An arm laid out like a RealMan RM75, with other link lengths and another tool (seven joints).
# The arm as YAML. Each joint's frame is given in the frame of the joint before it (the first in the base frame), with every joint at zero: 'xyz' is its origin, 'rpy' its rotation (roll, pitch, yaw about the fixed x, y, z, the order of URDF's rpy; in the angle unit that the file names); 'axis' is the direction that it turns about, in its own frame. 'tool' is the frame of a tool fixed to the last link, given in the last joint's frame.
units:
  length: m
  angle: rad
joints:
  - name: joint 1
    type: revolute
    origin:
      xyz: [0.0, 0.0, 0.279]
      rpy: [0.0, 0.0, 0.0]
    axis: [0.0, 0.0, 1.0]
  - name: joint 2
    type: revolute
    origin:
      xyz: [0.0, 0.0, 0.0]
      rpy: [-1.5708, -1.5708, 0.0]
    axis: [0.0, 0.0, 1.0]
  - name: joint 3
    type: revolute
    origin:
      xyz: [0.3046, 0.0, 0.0]
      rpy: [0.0, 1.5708, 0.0]
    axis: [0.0, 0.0, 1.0]
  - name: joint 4
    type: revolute
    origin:
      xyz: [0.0, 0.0, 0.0]
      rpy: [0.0, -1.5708, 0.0]
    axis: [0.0, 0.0, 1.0]
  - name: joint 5
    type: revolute
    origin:
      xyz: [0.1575, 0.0, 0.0]
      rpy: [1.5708, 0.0, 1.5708]
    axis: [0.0, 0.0, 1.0]
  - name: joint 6
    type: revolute
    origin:
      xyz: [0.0, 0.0, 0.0]
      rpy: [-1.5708, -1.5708, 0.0]
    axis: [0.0, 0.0, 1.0]
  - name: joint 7
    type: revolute
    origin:
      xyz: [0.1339, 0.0, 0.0]
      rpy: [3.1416, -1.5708, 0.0]
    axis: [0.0, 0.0, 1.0]
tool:
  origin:
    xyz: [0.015, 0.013, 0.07]
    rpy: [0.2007, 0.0, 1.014]
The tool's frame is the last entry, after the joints.
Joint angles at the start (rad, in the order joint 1, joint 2, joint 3, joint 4, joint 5, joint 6, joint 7):
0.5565 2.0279 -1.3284 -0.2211 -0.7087 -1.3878 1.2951
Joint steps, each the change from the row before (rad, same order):
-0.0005 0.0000 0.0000 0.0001 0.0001 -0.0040 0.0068
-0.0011 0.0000 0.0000 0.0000 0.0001 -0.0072 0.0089
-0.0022 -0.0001 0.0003 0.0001 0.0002 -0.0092 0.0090
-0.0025 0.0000 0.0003 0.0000 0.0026 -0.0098 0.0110
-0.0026 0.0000 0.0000 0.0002 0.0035 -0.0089 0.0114
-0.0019 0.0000 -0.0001 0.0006 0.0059 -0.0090 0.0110
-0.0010 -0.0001 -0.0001 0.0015 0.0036 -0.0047 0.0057
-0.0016 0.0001 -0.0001 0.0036 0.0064 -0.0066 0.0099
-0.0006 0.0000 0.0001 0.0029 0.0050 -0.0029 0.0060
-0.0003 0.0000 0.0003 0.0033 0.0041 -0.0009 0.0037
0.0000 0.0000 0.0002 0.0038 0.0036 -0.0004 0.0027
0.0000 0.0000 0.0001 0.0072 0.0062 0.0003 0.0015
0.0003 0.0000 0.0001 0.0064 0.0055 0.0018 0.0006
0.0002 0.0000 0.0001 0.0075 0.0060 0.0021 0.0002
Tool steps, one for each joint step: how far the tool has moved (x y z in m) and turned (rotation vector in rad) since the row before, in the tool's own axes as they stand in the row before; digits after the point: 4 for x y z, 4 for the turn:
0.0005 -0.0004 -0.0002 0.0022 0.0041 0.0064
0.0009 -0.0008 -0.0004 0.0039 0.0066 0.0082
0.0010 -0.0010 -0.0008 0.0041 0.0078 0.0085
0.0014 -0.0008 -0.0010 0.0026 0.0103 0.0105
0.0013 -0.0006 -0.0011 0.0015 0.0101 0.0113
0.0017 -0.0003 -0.0009 0.0005 0.0117 0.0108
0.0007 0.0000 -0.0007 -0.0007 0.0059 0.0064
0.0009 0.0001 -0.0012 -0.0027 0.0090 0.0121
0.0005 0.0005 -0.0007 -0.0034 0.0054 0.0077
0.0001 0.0007 -0.0007 -0.0043 0.0030 0.0059
-0.0001 0.0007 -0.0006 -0.0043 0.0019 0.0052
-0.0005 0.0012 -0.0011 -0.0083 0.0015 0.0065
-0.0006 0.0013 -0.0009 -0.0082 0.0002 0.0051
-0.0008 0.0015 -0.0011 -0.0095 -0.0002 0.0056

